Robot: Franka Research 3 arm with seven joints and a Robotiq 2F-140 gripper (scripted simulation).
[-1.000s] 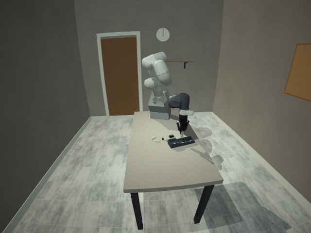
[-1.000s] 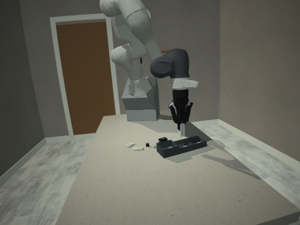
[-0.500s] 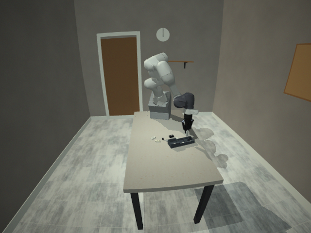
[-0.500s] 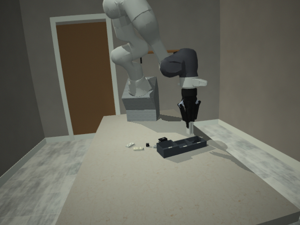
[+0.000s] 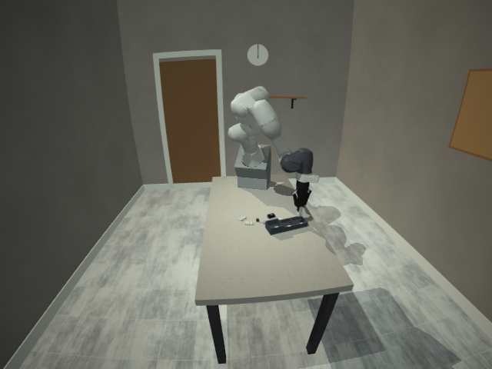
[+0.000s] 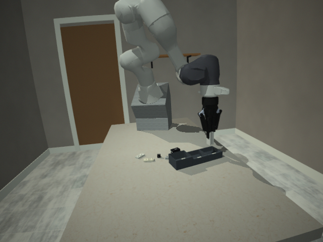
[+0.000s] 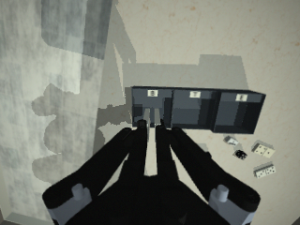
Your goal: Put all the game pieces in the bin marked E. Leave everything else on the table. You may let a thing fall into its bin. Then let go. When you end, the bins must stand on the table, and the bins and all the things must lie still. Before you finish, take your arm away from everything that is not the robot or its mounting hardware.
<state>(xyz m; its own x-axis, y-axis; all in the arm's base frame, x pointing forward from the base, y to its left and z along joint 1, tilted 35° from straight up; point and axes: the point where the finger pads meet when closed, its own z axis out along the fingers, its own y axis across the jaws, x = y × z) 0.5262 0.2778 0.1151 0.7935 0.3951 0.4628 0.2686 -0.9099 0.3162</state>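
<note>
Right now my hand is 50 mm past the black die, 250 mm to the left of it and 90 mm above it. From my hand the other things lie so: dark three-part bin (20 mm ahead, 80 mm to the right, 80 mm below); then black box (90 mm behind, 170 mm to the right, 90 mm below); then white usb stick (60 mm behind, 110 mm to the right, 100 mm below).
</note>
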